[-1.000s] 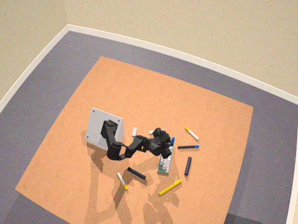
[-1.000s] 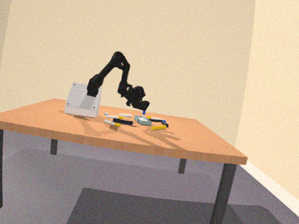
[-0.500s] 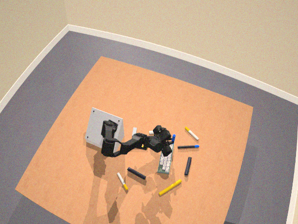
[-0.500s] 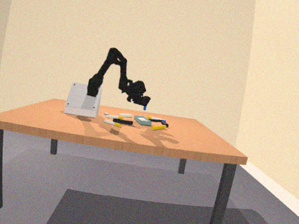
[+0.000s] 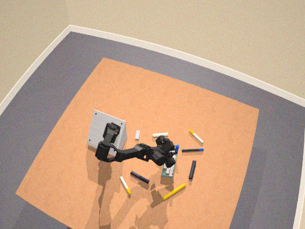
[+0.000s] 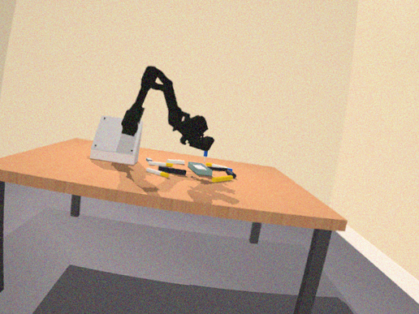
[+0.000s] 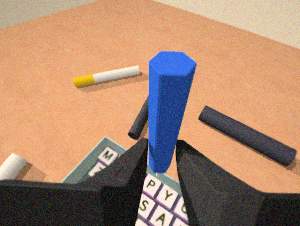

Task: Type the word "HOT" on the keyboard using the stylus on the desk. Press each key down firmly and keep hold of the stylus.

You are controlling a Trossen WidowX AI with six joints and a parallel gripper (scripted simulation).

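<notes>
Right now my gripper tip is 100 mm short of the yellow bar, 200 mm to the left of it and 90 mm above it. From my gripper tip the other things lie so: white bar: 150 mm behind, 110 mm to the left, 90 mm below; blue-tipped dark pen: 100 mm ahead, 120 mm to the left, 90 mm below; blue stylus: 20 mm below.
</notes>
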